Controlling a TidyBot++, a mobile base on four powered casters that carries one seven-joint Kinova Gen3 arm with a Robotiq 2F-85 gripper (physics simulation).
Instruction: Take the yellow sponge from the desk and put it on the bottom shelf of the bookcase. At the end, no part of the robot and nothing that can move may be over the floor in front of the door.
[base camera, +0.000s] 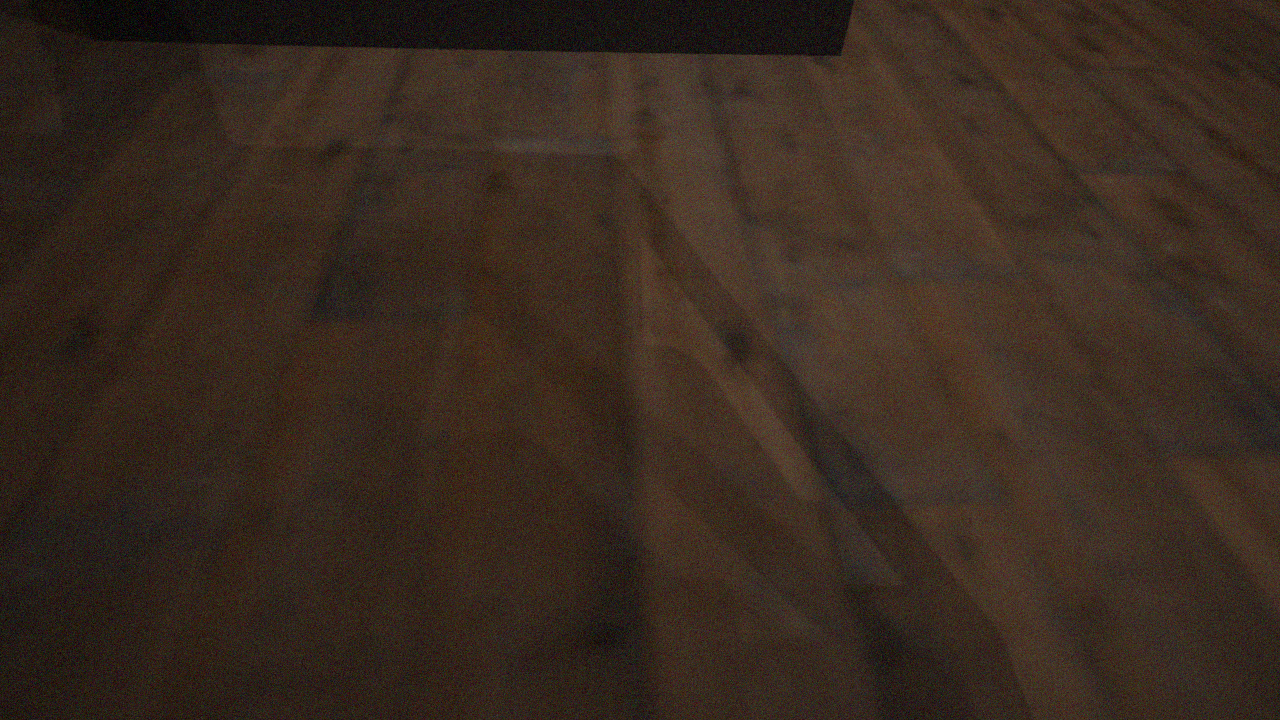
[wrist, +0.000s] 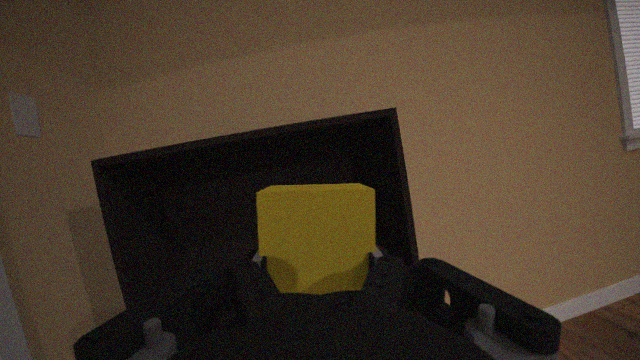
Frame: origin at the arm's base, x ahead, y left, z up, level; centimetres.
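Seen in the pictures: gripper, between the fingertips: (wrist: 317, 254).
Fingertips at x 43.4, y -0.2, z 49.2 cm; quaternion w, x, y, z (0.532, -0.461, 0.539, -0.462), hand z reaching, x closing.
Note:
Pixels of each thing's top centre, then the offset from my fingertips to it. "pt": a spot on its surface instead. Level surfaces: height alone.
- yellow sponge, centre of its top: (wrist: 301, 181) dx -0.8, dy +0.1, dz +4.9 cm
- light switch plate, centre of its top: (wrist: 22, 94) dx +48.0, dy +72.9, dz +38.9 cm
- window with blinds, a spot on its surface: (wrist: 631, 65) pt dx +87.6, dy -166.0, dz +28.0 cm
- Wooden floor, height of its surface: dz -88.8 cm
The yellow sponge (wrist: 316, 235) is held upright between the fingertips in the wrist view. My gripper (wrist: 317, 254) is shut on it. Behind the sponge is the dark bookcase (wrist: 245, 136), tilted in the picture, with its top edge and both sides showing. The sponge and gripper cover its lower part, and its shelves are too dark to tell apart. In the base camera view, a black furniture base, which looks like the bookcase (base camera: 465, 25), crosses the top. The desk and the door's floor area cannot be made out.
A tan wall (wrist: 500, 150) stands behind the bookcase. A light switch plate (wrist: 25, 115) is at the left, a window with blinds (wrist: 631, 65) at the right. White trim (wrist: 12, 320) shows at the lower left edge. Wooden floor (base camera: 537, 376) (wrist: 607, 327) lies before the black base.

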